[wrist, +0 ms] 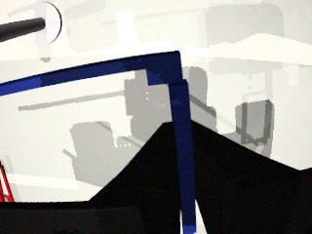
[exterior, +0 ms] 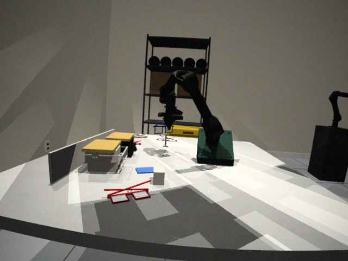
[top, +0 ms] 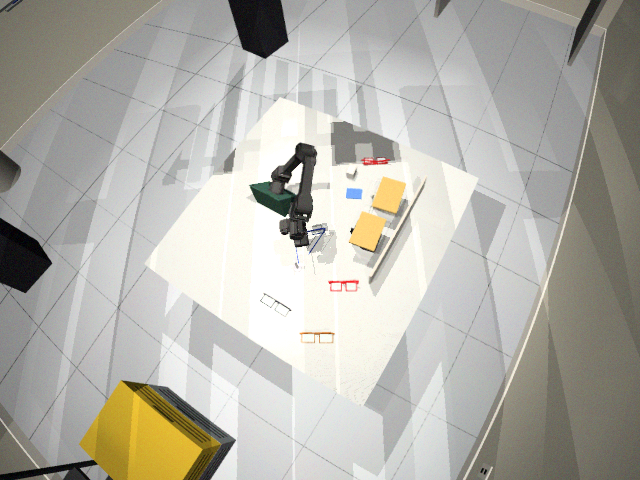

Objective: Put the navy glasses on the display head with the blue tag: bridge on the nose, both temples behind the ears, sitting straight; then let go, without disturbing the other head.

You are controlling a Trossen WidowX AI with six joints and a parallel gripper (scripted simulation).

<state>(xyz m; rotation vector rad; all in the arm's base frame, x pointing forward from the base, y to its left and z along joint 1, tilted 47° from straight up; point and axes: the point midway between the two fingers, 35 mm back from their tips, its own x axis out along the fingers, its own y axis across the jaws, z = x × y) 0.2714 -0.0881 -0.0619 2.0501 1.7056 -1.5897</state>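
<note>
Right now the small stand is 11 cm to the right of my gripper tip, 11 cm below it and 4 cm ahead of it. The rest, counted from my gripper tip: blue tag (38 cm to the left, 13 cm below, 1 cm ahead); small grey cube (47 cm to the left, 11 cm below, 8 cm behind); low wall panel (33 cm to the left, 31 cm ahead, 8 cm below).
</note>
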